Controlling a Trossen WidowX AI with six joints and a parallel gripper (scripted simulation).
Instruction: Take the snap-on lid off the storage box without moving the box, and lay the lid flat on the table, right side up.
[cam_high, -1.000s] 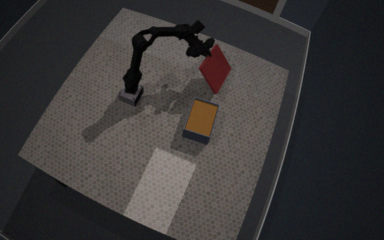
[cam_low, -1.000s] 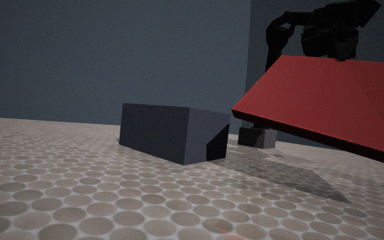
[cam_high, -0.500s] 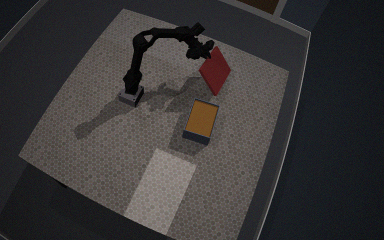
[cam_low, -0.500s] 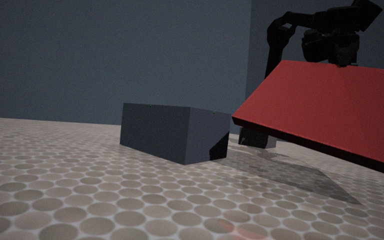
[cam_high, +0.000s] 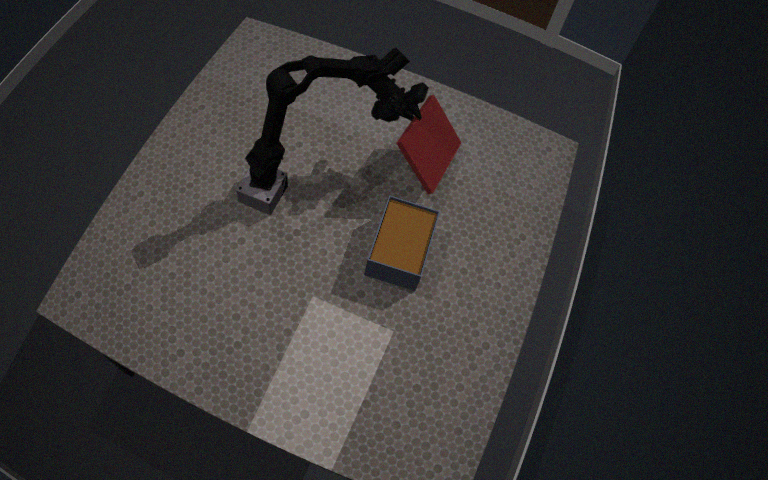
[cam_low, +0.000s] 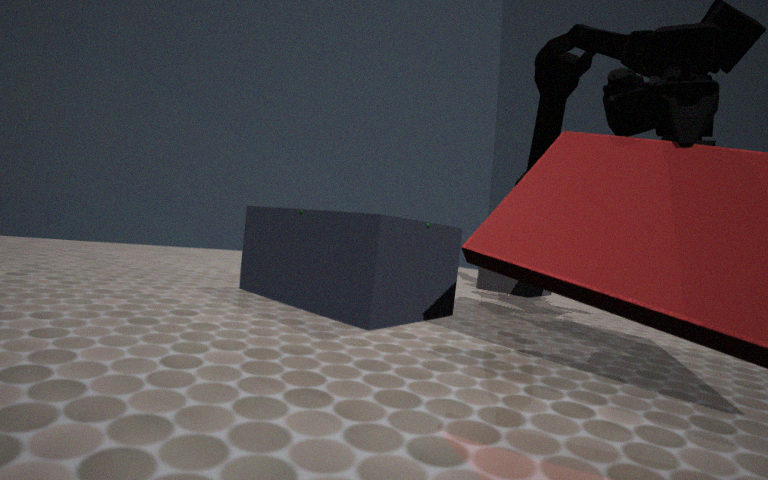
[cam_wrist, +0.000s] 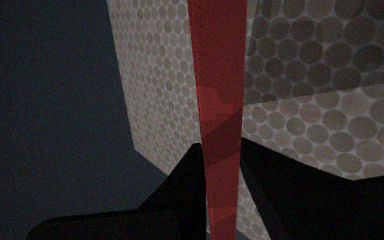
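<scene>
My gripper tip is 6 cm short of the flat red lid, 6 cm above it and 3 cm to the left of it. Round my gripper tip: blue-grey storage box 33 cm to the right, 13 cm below, 4 cm ahead.
</scene>
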